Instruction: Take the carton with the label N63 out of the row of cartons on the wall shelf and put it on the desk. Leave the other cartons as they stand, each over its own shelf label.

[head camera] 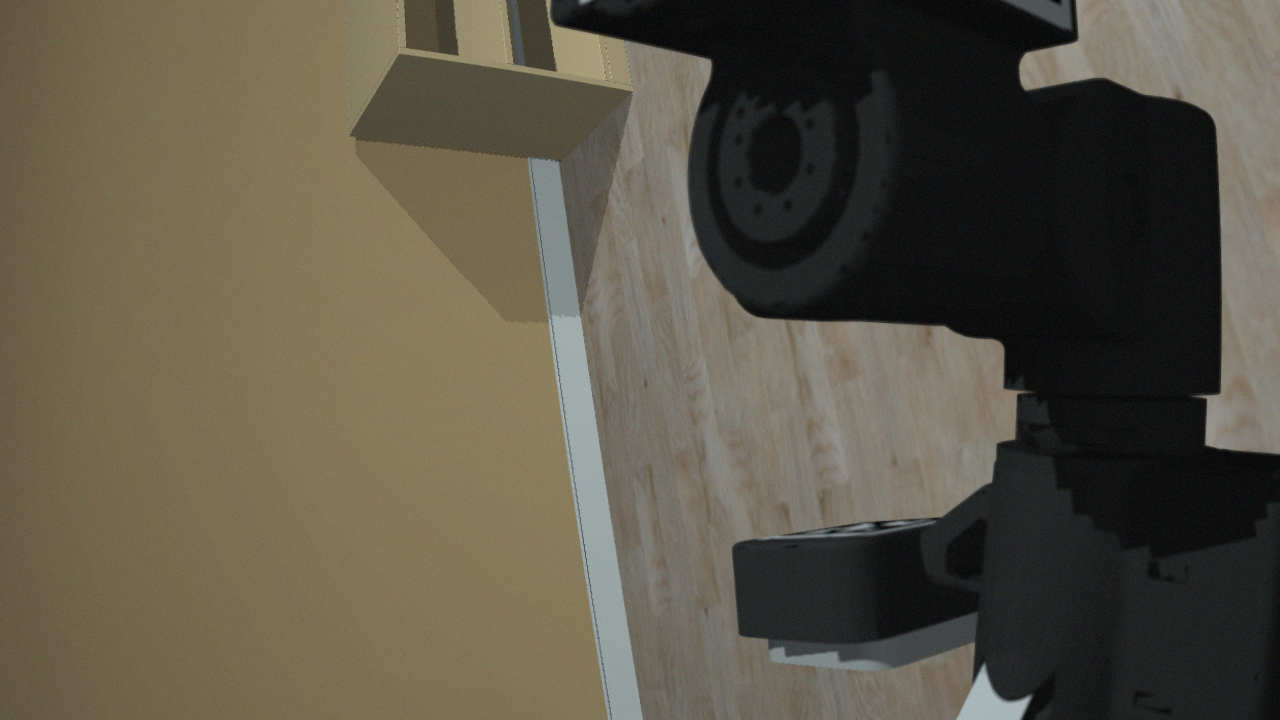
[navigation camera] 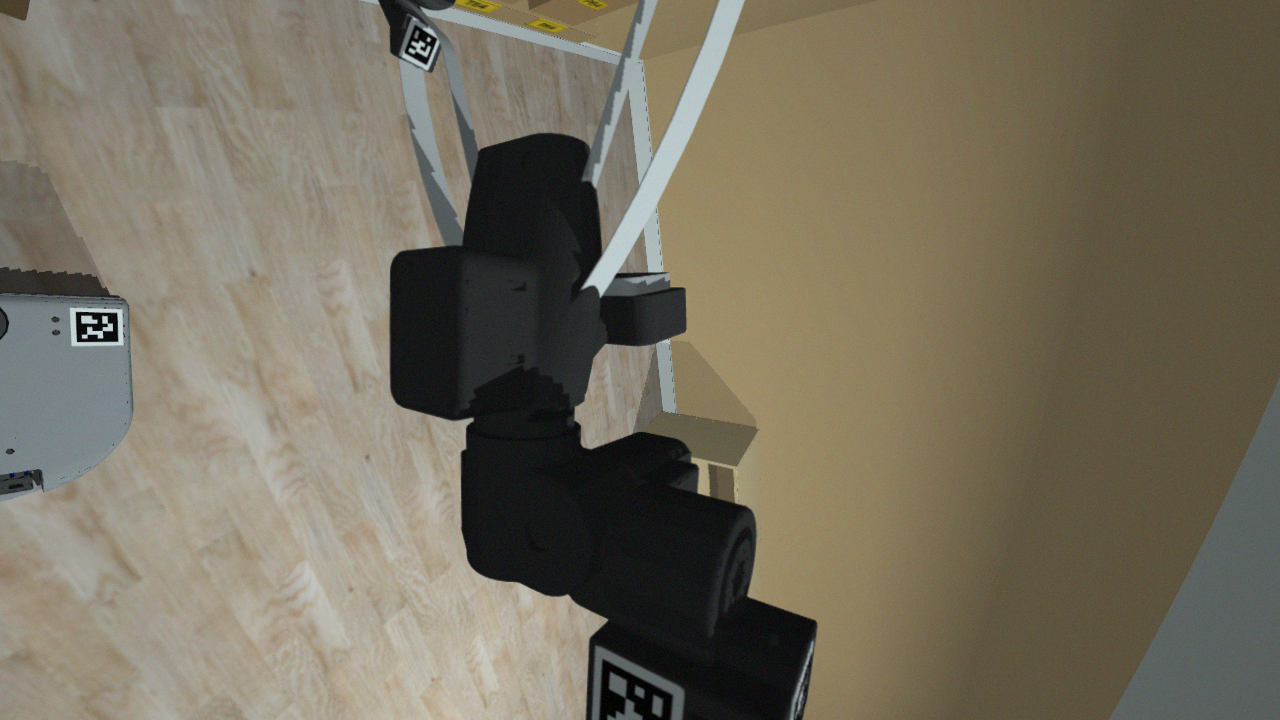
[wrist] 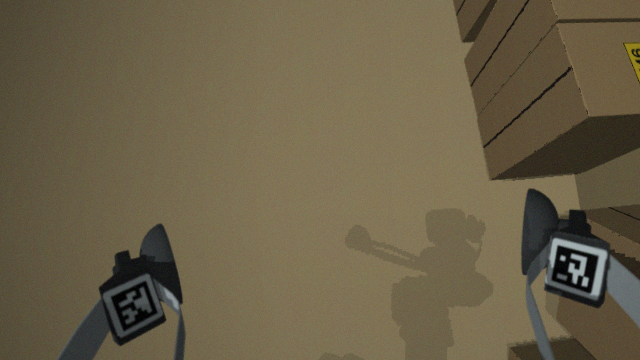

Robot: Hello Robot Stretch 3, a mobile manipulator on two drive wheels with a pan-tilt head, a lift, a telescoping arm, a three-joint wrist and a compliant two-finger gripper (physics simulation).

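My gripper is open and empty, its two fingers spread wide before the bare wall in the wrist view. One fingertip and the bands of the fingers show at the top of the navigation view. A brown carton with a partly cut-off yellow label ending in 6 stands at the upper right of the wrist view, beyond the right finger. Part of another carton shows behind and below that finger, its label hidden. The N63 label cannot be read in any view, and the desk does not show.
Yellow labels line the shelf at the top of the navigation view. A pale compartment unit is fixed low on the wall. My base stands on the wooden floor at the left.
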